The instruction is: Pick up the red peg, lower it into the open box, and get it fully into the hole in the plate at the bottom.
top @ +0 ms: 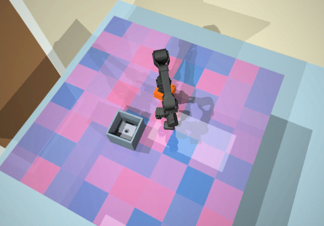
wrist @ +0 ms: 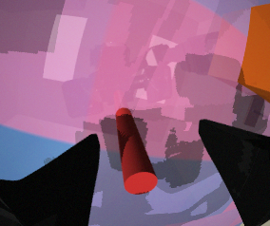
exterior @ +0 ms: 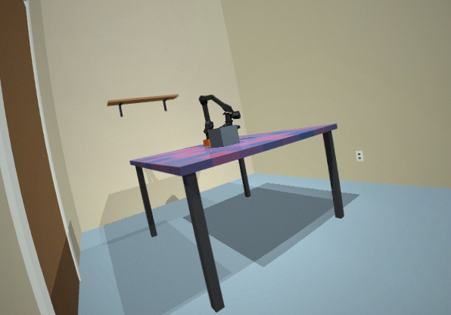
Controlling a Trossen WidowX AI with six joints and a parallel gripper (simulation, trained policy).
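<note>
Right now the red peg is 1 cm ahead of my gripper tip. From my gripper tip the other things lie so: pale plate (18 cm ahead, 20 cm to the right, 1 cm above).
</note>
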